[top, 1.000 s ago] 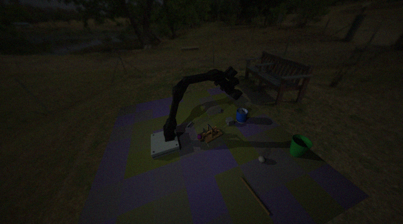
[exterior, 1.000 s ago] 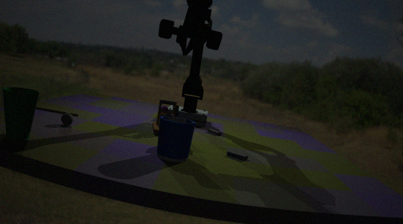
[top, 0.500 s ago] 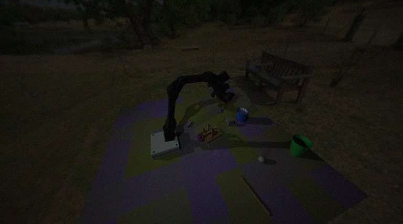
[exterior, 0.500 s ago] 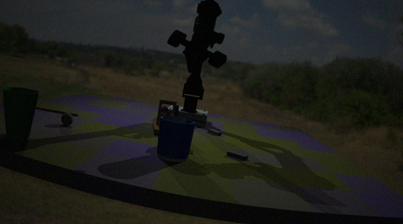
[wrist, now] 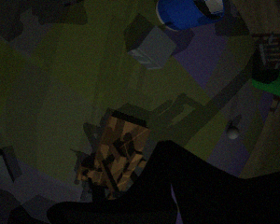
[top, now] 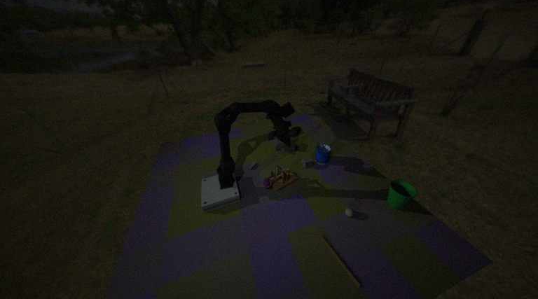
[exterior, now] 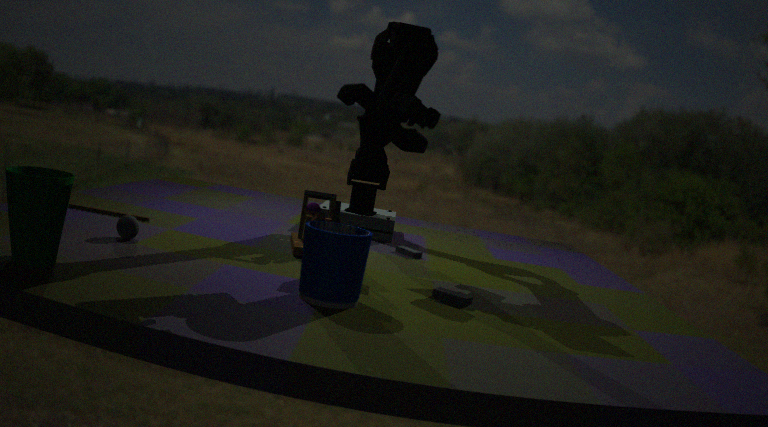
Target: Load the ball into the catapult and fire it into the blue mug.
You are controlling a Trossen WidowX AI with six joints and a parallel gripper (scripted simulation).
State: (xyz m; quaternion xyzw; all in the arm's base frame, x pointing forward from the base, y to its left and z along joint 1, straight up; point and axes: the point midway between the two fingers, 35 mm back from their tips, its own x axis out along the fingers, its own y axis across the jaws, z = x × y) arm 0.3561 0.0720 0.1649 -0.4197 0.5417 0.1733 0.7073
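Right now my gripper tip is 16 cm past the purple ball, 12 cm to the left of it and 12 cm above it. Also, from my gripper tip: wooden catapult: 13 cm below, 10 cm behind, 8 cm to the right; blue mug: 23 cm ahead, 15 cm below, 3 cm to the left; grey block: 16 cm below, 12 cm ahead, 1 cm to the left.
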